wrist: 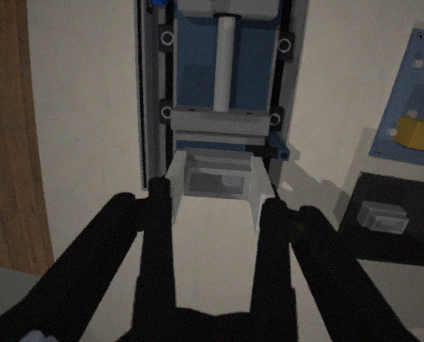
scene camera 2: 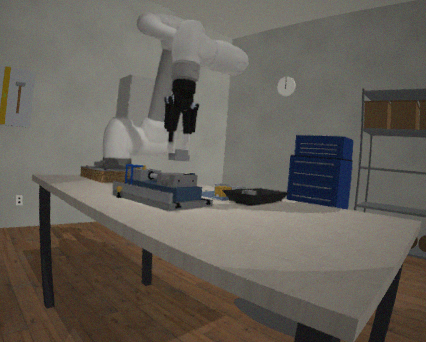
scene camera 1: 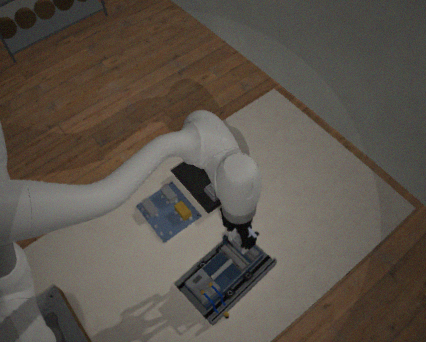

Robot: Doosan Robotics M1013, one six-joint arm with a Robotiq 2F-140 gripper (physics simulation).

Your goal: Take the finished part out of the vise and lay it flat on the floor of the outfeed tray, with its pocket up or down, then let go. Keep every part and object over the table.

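Frame: origin at the arm's base, x ahead, y left, z up, level; centimetres.
Seen in the pictures: gripper, between the fingertips: point(wrist: 217, 169) point(scene camera 2: 177, 153) point(scene camera 1: 238, 244); arm's base, origin of its link: point(scene camera 2: 116, 168).
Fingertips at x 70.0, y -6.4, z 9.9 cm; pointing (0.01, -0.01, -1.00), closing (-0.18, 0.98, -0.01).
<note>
Offsets run from my fingertips to a thing's middle. "spot": to the spot under its first point. Level surfaces: height alone.
My gripper point(scene camera 1: 243, 245) point(scene camera 2: 179, 147) point(wrist: 217, 169) is shut on the finished part, a small grey block {dx +0.7, dy +0.1, dz -0.4 cm} point(scene camera 2: 179, 156) point(wrist: 216, 172) with a rectangular pocket. The part hangs above the jaw end of the vise {dx -6.3, dy -1.8, dz -10.9 cm} point(scene camera 1: 227, 272) point(scene camera 2: 150, 194) point(wrist: 220, 121), with a gap below it in scene camera 2. The wrist view shows the part between the pale fingertips, its pocket facing the camera. The black outfeed tray point(scene camera 1: 187, 178) point(scene camera 2: 260, 198) point(wrist: 382, 250) stands on the table to one side of the vise. Another grey part {dx +6.5, dy +27.0, dz -13.0 cm} point(scene camera 1: 210, 192) point(scene camera 2: 248, 192) point(wrist: 382, 218) lies in it.
A blue plate {dx -11.0, dy +30.4, dz -15.5 cm} point(scene camera 1: 161, 221) point(wrist: 399, 95) beside the tray bears a yellow block {dx -6.6, dy +26.3, dz -13.3 cm} point(scene camera 1: 183, 211) point(scene camera 2: 222, 191) point(wrist: 411, 133) and grey blocks. Blue handles {spot: dx -16.4, dy -9.0, dz -4.9 cm} point(scene camera 1: 210, 300) stand up at the vise's far end. The table {dz -15.9 cm} point(scene camera 1: 320, 200) point(scene camera 2: 300, 240) has an edge beyond the vise.
</note>
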